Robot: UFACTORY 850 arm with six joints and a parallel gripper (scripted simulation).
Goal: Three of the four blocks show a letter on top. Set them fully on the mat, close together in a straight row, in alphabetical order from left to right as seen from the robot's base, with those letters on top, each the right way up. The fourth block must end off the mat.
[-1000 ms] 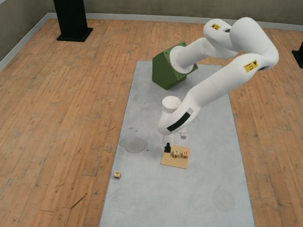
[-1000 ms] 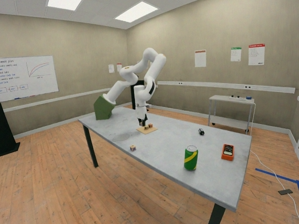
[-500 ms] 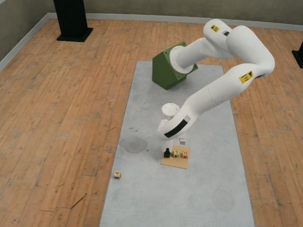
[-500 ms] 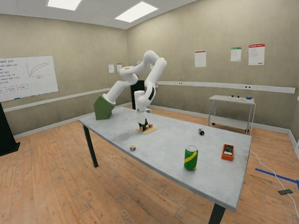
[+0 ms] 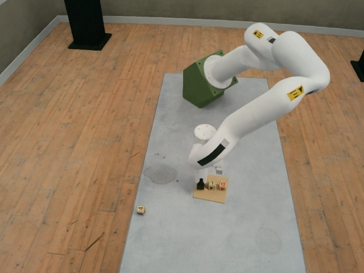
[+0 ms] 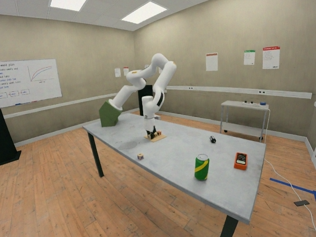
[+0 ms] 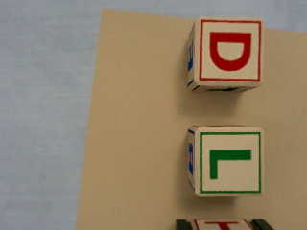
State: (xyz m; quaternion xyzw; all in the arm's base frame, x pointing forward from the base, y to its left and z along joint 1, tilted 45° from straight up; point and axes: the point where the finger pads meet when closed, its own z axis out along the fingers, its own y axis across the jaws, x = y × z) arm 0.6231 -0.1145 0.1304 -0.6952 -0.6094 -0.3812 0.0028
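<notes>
Now: hand 5 cm to the right of the tan square mat and 3 cm above it. From my hand the other things lie so: block marked 4: 17 cm ahead, 23 cm to the right, 1 cm below; then green can: 54 cm ahead, 13 cm to the right, 3 cm above; then small black object: 42 cm ahead, 25 cm to the left, 1 cm below.
</notes>
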